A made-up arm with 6 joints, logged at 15 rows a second.
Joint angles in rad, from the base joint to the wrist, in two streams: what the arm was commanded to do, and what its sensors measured. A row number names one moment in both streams.
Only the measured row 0 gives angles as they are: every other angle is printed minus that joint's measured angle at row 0.
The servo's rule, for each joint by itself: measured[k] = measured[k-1] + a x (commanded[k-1-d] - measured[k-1]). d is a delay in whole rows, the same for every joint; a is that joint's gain. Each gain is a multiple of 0.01, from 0.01 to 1. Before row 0 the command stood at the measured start. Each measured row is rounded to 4 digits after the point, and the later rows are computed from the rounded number. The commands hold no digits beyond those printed.
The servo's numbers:
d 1
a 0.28 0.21 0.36 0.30 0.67 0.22
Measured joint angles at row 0: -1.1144, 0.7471, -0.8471, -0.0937, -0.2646, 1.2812
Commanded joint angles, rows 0 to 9: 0.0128, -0.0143, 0.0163, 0.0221, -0.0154, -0.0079; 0.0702, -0.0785, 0.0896, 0.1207, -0.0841, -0.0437; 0.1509, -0.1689, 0.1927, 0.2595, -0.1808, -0.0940; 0.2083, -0.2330, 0.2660, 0.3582, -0.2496, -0.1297; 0.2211, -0.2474, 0.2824, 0.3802, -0.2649, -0.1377; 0.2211, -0.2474, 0.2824, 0.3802, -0.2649, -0.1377; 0.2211, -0.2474, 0.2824, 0.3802, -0.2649, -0.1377; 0.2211, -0.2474, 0.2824, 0.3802, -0.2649, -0.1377; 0.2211, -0.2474, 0.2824, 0.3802, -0.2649, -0.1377; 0.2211, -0.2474, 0.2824, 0.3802, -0.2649, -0.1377
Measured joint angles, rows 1 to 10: 0.0000, 0.0000, 0.0000, 0.0000, 0.0000, 0.0000; 0.0036, -0.0030, 0.0059, 0.0066, -0.0103, -0.0017; 0.0222, -0.0189, 0.0360, 0.0408, -0.0597, -0.0109; 0.0582, -0.0504, 0.0924, 0.1064, -0.1408, -0.0292; 0.1002, -0.0887, 0.1549, 0.1819, -0.2137, -0.0513; 0.1341, -0.1220, 0.2008, 0.2414, -0.2480, -0.0703; 0.1585, -0.1483, 0.2302, 0.2830, -0.2593, -0.0851; 0.1760, -0.1691, 0.2490, 0.3122, -0.2631, -0.0967; 0.1886, -0.1855, 0.2610, 0.3326, -0.2643, -0.1057; 0.1977, -0.1985, 0.2687, 0.3469, -0.2647, -0.1127
